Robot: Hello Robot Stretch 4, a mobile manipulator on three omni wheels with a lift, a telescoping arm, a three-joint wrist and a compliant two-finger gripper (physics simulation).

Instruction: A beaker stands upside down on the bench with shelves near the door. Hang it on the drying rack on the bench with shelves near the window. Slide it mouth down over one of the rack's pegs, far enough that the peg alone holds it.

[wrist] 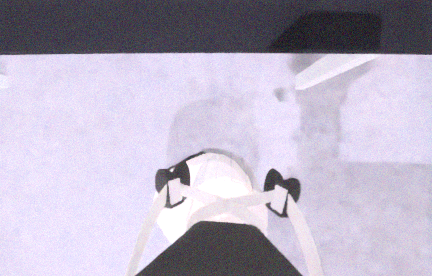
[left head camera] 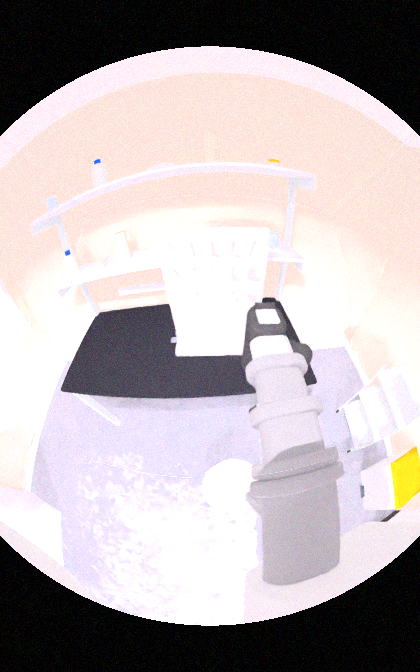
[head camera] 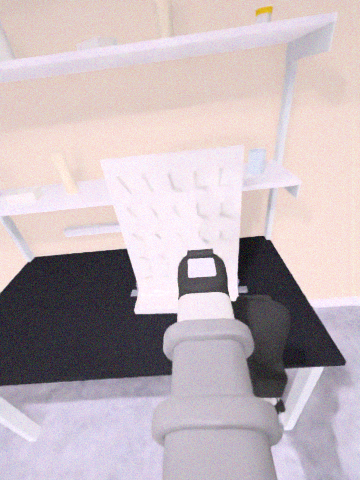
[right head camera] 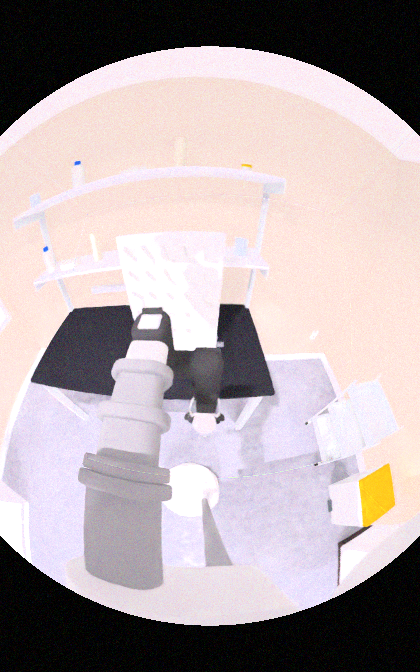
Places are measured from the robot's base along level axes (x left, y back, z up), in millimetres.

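Pixels of known places: gripper, fingertip midpoint: [wrist: 227,180].
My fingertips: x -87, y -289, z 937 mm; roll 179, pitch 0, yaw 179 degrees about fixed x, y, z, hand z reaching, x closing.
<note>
Behind a point stands the place of what it marks.
The beaker [right head camera: 204,425] [wrist: 227,171] @(z 965, x -87, y -304 mm) is pale and faceted and sits between the two fingertips in the right head and wrist views. My gripper [right head camera: 204,419] [wrist: 227,180] @(z 937, x -87, y -289 mm) is shut on it, in front of the bench's front edge, over the floor. Which way its mouth faces is hard to tell against the white robot base. The white drying rack [head camera: 155,305] @(z 739, x 216, y -745 mm) [left head camera: 210,346] [right head camera: 194,344] stands upright on the black bench [head camera: 75,325] @(z 735, x 561, y -664 mm) [left head camera: 125,360] [right head camera: 80,350] [wrist: 125,25] @(z 735, x 102, y -507 mm), with rows of pegs on its board. The wrist partly covers the rack's lower right in the head view.
A lower shelf [head camera: 272,179] @(z 1192, x -315, y -973 mm) and an upper shelf [head camera: 200,45] @(z 1630, x -50, y -985 mm) run behind the rack. A light-blue container [head camera: 257,161] @(z 1246, x -273, y -1055 mm) [right head camera: 241,246] stands on the lower one, right of the rack. A white cart [right head camera: 372,412] and a box with a yellow side [right head camera: 377,495] stand at the right.
</note>
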